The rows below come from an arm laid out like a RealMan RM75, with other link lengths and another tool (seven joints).
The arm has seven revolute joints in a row. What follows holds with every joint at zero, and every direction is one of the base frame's.
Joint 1 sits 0.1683 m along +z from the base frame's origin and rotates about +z.
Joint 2 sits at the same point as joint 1 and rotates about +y.
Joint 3 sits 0.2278 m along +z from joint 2 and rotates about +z.
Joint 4 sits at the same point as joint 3 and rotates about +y.
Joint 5 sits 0.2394 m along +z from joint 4 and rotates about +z.
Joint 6 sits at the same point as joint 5 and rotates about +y.
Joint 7 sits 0.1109 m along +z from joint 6 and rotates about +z.
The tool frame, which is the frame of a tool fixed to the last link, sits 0.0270 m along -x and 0.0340 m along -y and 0.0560 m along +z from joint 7; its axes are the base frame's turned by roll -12.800, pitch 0.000 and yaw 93.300 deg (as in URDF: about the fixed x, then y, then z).
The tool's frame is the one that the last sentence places.
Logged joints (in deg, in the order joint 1, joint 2, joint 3, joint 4, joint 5, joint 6, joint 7), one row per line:
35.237 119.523 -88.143 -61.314 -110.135 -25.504 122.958
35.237 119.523 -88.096 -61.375 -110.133 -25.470 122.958
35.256 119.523 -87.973 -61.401 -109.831 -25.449 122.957
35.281 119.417 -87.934 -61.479 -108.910 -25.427 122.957
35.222 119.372 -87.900 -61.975 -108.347 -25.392 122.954
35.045 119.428 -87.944 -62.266 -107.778 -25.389 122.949
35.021 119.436 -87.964 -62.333 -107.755 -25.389 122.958
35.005 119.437 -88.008 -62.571 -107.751 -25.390 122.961
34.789 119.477 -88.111 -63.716 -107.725 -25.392 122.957
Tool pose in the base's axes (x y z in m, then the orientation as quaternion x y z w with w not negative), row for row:
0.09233 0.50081 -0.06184 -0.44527 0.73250 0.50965 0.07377
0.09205 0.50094 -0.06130 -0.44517 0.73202 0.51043 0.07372
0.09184 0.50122 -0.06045 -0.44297 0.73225 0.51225 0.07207
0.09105 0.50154 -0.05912 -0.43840 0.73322 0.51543 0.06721
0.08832 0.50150 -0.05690 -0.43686 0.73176 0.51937 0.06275
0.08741 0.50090 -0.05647 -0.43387 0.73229 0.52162 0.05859
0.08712 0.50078 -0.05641 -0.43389 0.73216 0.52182 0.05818
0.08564 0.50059 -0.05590 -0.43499 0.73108 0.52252 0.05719
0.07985 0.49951 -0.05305 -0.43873 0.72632 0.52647 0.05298
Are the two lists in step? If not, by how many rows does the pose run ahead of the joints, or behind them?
They are in step.
